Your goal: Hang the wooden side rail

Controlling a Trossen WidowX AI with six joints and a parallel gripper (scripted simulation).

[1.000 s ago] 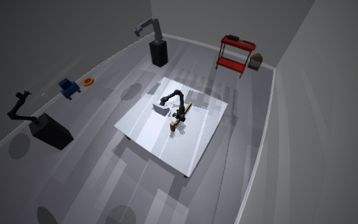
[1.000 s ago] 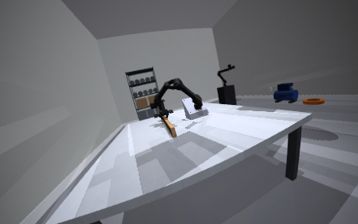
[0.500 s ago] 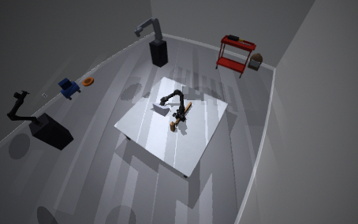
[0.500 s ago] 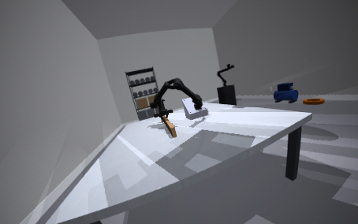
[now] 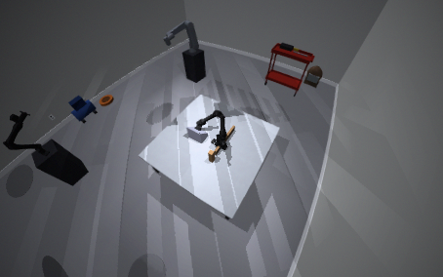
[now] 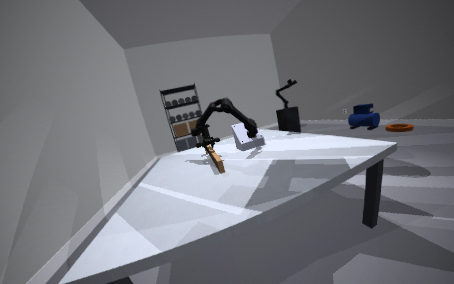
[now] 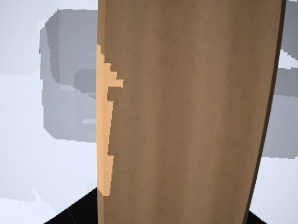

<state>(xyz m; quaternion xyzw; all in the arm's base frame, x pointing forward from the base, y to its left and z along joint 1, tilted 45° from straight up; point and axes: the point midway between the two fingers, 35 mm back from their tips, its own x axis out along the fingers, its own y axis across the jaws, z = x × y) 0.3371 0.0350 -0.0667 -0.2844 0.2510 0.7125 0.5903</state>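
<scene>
Now: gripper tip 160 mm to the left of the wooden headboard post, 50 mm below it and 20 mm short of it.
</scene>
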